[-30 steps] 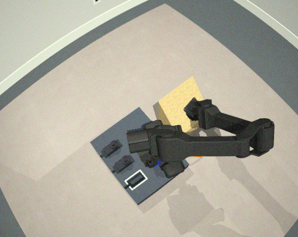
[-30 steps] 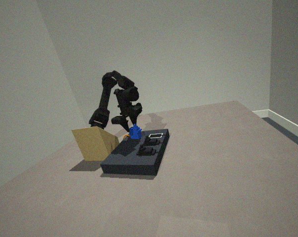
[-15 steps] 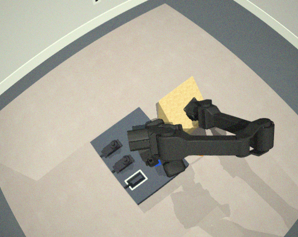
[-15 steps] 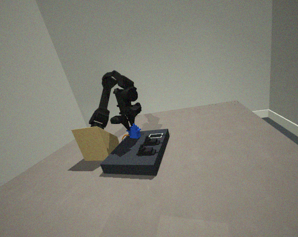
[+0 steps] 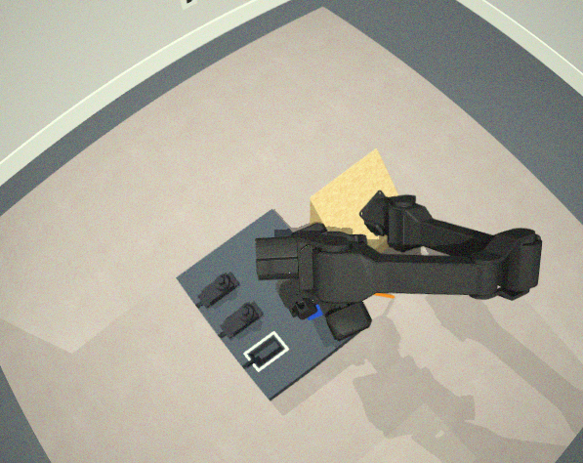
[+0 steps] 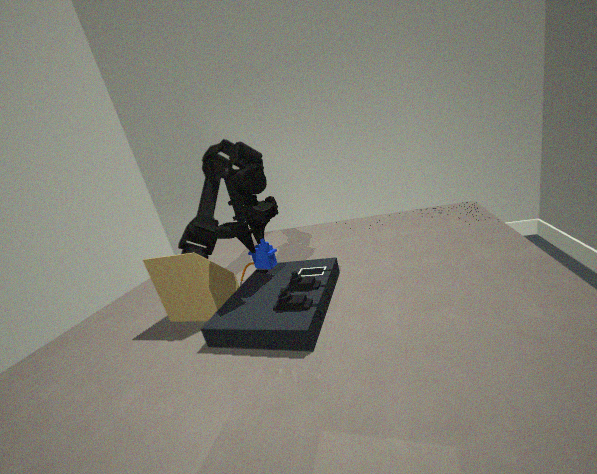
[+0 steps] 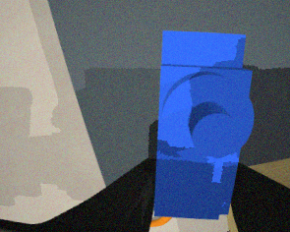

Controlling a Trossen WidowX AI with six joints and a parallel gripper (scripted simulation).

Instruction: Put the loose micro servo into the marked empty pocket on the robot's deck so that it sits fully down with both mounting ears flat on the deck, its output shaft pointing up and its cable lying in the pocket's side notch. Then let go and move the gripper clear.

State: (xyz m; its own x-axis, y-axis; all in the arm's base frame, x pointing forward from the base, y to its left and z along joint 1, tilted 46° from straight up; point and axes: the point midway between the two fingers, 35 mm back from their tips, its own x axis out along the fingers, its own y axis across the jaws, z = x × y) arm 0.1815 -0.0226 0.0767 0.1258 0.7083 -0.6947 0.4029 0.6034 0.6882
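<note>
Now: gripper tip 100 mm above the dark grey deck, 80 mm to the left of it and 20 mm short of it.
</note>
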